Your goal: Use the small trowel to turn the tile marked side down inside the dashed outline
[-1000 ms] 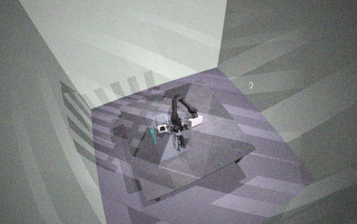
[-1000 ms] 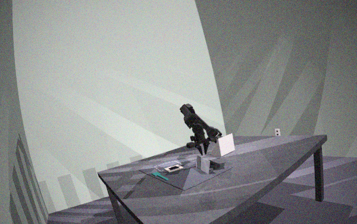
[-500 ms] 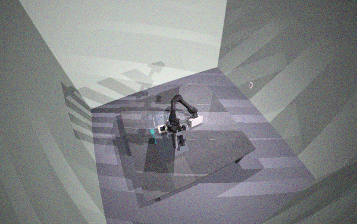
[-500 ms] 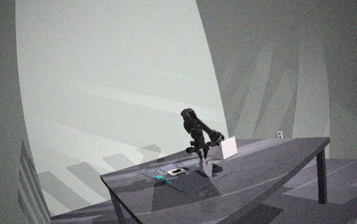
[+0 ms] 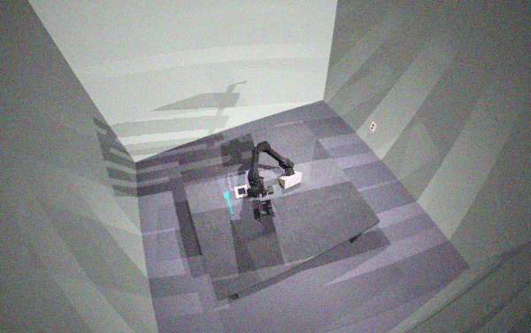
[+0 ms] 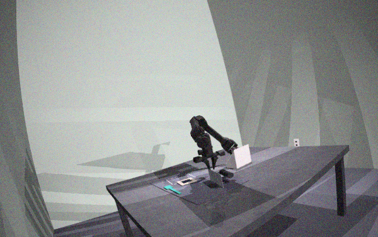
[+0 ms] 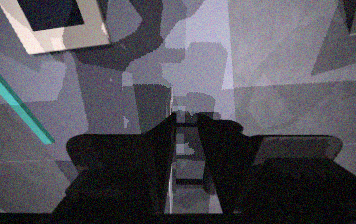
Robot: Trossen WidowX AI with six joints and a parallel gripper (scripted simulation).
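Now: the dark mat 10 cm ahead of my gripper tip, 8 cm to the right of it and 8 cm below it. The rest, counted from my gripper tip: teal trowel 24 cm ahead, 9 cm to the right, 6 cm below; tile 14 cm to the right, 12 cm ahead, 6 cm below.
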